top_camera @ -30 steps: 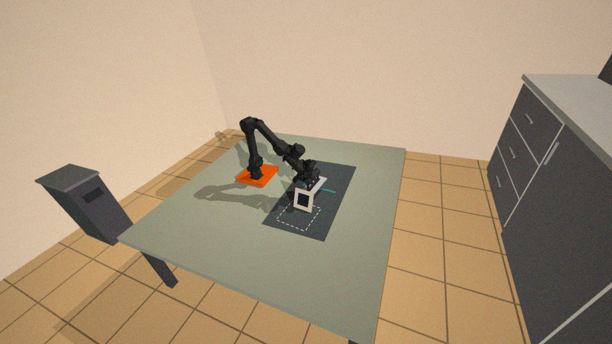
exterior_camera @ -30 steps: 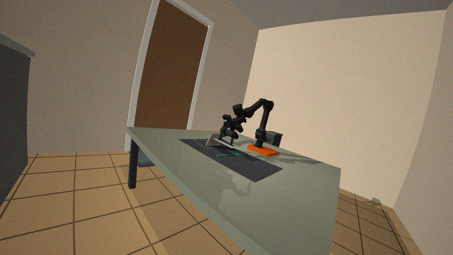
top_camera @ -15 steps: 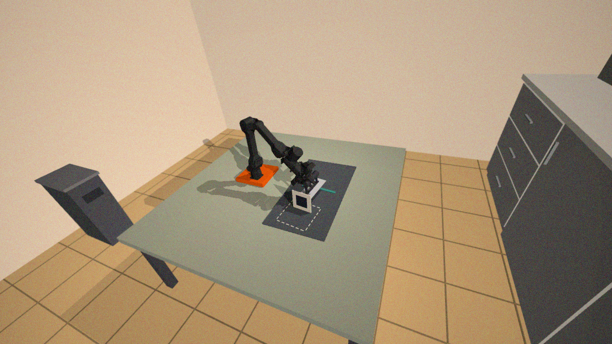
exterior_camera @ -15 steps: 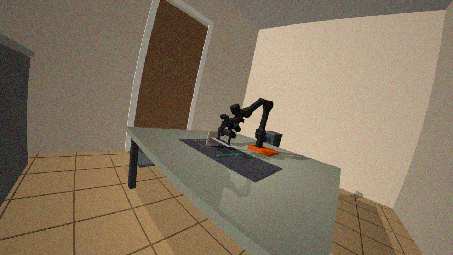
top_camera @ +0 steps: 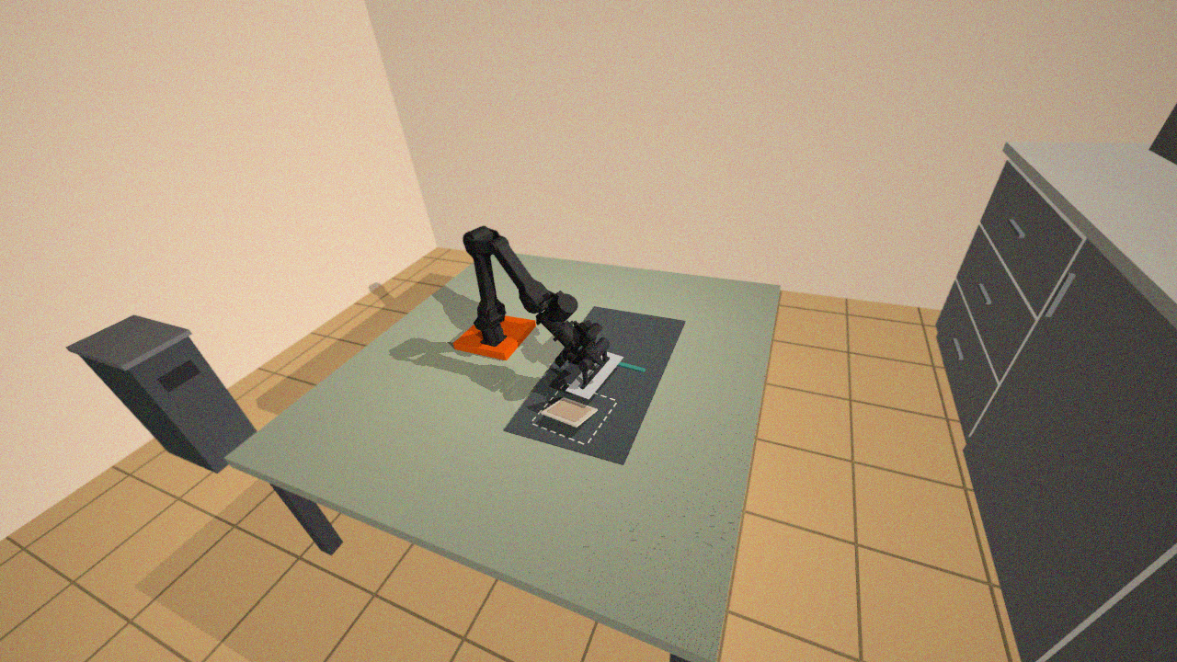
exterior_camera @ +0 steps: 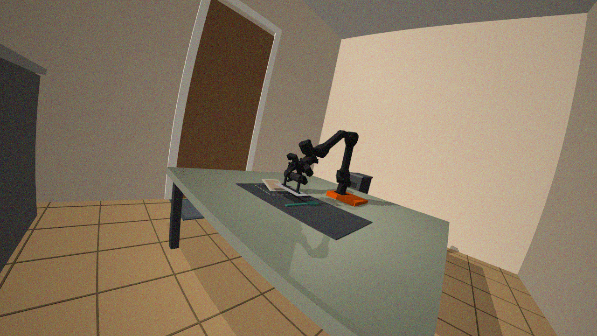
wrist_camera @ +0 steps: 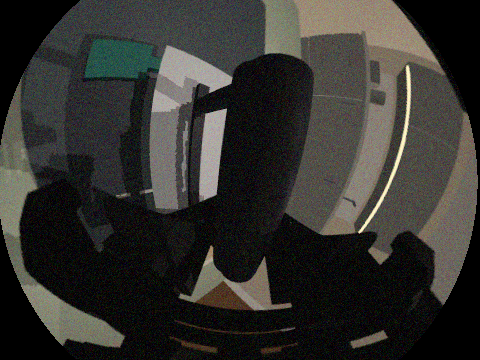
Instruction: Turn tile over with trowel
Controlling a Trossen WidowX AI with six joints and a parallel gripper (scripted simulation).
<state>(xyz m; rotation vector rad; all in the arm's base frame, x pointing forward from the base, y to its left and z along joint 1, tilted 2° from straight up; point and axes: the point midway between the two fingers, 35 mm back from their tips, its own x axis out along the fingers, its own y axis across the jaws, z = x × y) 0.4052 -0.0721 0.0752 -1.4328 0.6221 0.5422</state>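
Now: the tile 11 cm to the right of my gripper tip, 6 cm below it and 3 cm behind it. The rest, counted from my gripper tip: dark mat (11 cm below, 10 cm to the left, 3 cm behind); then teal trowel (13 cm to the left, 9 cm below, 4 cm behind).
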